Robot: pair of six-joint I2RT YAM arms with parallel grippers.
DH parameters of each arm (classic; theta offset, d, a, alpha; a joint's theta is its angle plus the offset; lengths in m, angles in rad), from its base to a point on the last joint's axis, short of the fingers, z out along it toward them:
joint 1: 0 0.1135 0.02 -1.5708
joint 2: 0 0 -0.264 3.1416
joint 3: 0.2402 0 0.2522 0
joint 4: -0.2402 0 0.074 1.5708
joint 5: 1.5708 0 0 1.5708
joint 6: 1.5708 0.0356 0 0
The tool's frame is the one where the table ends.
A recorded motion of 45 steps. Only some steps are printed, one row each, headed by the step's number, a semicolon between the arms.
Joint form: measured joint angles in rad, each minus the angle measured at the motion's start. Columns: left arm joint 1, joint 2, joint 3, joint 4, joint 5, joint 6; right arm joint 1, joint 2, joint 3, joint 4, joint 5, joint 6.
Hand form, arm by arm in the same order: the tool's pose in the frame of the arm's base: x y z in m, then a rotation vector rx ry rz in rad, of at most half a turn. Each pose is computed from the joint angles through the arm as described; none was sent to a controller.
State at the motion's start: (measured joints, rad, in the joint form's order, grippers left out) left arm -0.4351 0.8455 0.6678 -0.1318 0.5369 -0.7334; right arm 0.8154 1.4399 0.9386 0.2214 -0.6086 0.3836
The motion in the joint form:
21: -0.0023 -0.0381 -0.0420 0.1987 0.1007 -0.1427; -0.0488 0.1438 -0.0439 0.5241 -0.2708 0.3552
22: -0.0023 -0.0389 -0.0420 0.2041 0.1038 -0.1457; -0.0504 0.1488 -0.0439 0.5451 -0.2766 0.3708
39: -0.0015 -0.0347 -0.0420 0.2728 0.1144 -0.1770; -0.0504 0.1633 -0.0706 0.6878 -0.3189 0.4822
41: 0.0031 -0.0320 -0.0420 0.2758 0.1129 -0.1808; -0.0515 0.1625 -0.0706 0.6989 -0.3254 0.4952
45: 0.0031 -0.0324 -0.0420 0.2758 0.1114 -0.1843; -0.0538 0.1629 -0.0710 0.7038 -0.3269 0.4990
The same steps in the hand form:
21: 0.1642 -0.1002 0.3073 0.1273 1.9028 -1.4739; 0.2310 0.2606 0.2735 -0.8525 1.6547 1.7775
22: 0.1640 -0.1002 0.3080 0.1300 1.8977 -1.4789; 0.2317 0.2607 0.2739 -0.8501 1.6465 1.7899
39: 0.1650 -0.1008 0.3143 0.1396 1.8423 -1.5133; 0.2287 0.2591 0.2741 -0.8482 1.6023 1.8846
41: 0.1660 -0.1003 0.3141 0.1307 1.8420 -1.5117; 0.2285 0.2586 0.2753 -0.8494 1.5973 1.8954
45: 0.1660 -0.1002 0.3142 0.1263 1.8425 -1.5131; 0.2290 0.2580 0.2755 -0.8476 1.5954 1.8969

